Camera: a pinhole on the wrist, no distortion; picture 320 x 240 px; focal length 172.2 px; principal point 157.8 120.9 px. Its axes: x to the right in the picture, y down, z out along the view. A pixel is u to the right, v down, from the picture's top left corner.
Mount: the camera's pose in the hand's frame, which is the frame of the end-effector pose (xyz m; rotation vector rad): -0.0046 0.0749 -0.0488 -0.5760 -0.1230 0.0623
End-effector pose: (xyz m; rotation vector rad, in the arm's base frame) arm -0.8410 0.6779 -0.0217 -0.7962 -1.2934 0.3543
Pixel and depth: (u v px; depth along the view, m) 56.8 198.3 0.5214
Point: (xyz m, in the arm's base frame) -1.0575 0.8661 -0.6461
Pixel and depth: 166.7 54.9 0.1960
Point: -0.9708 0.7984 -0.1081
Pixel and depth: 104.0 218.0 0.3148
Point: -0.9076 0.8820 -0.3887
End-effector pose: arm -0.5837 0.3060 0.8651 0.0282 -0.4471 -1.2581
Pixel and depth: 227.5 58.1 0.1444
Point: -0.5076 0.3333 1.0027
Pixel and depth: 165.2 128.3 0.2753
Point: -0.4368 0.4470 1.0771
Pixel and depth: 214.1 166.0 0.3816
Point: -0.3031 0.4155 1.1908
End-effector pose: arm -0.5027 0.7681 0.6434 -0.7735 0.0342 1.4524
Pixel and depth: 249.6 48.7 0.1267
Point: -0.6279 0.8459 0.6448
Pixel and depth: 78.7 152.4 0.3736
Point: -0.9105 0.6492 0.7645
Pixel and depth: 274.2 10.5 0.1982
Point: -0.6484 0.9497 0.7065
